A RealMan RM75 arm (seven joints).
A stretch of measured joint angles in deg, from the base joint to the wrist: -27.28, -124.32, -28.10, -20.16, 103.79, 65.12, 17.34; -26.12, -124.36, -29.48, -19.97, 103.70, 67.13, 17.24; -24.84, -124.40, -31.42, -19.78, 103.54, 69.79, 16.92; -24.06, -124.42, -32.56, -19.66, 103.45, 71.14, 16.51; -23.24, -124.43, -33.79, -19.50, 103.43, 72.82, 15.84; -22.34, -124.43, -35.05, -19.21, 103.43, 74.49, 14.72; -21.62, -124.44, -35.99, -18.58, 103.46, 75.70, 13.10; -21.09, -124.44, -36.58, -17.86, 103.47, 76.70, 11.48; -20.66, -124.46, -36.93, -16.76, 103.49, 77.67, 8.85; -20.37, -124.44, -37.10, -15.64, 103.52, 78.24, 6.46; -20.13, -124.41, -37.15, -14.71, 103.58, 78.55, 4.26; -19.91, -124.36, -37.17, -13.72, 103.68, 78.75, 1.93; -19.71, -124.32, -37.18, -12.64, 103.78, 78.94, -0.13; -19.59, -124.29, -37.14, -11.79, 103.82, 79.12, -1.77; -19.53, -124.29, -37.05, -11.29, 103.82, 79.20, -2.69; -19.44, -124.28, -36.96, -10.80, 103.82, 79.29, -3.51; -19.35, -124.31, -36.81, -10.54, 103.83, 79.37, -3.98
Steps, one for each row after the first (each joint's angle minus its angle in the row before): 1.16, -0.04, -1.38, 0.19, -0.09, 2.01, -0.10; 1.28, -0.04, -1.94, 0.19, -0.16, 2.66, -0.32; 0.78, -0.02, -1.14, 0.12, -0.09, 1.35, -0.41; 0.82, -0.01, -1.23, 0.16, -0.02, 1.68, -0.67; 0.90, 0.00, -1.26, 0.29, 0.00, 1.67, -1.12; 0.72, -0.01, -0.94, 0.63, 0.03, 1.21, -1.62; 0.53, 0.00, -0.59, 0.72, 0.01, 1.00, -1.62; 0.43, -0.02, -0.35, 1.10, 0.02, 0.97, -2.63; 0.29, 0.02, -0.17, 1.12, 0.03, 0.57, -2.39; 0.24, 0.03, -0.05, 0.93, 0.06, 0.31, -2.20; 0.22, 0.05, -0.02, 0.99, 0.10, 0.20, -2.33; 0.20, 0.04, -0.01, 1.08, 0.10, 0.19, -2.06; 0.12, 0.03, 0.04, 0.85, 0.04, 0.18, -1.64; 0.06, 0.00, 0.09, 0.50, 0.00, 0.08, -0.92; 0.09, 0.01, 0.09, 0.49, 0.00, 0.09, -0.82; 0.09, -0.03, 0.15, 0.26, 0.01, 0.08, -0.47
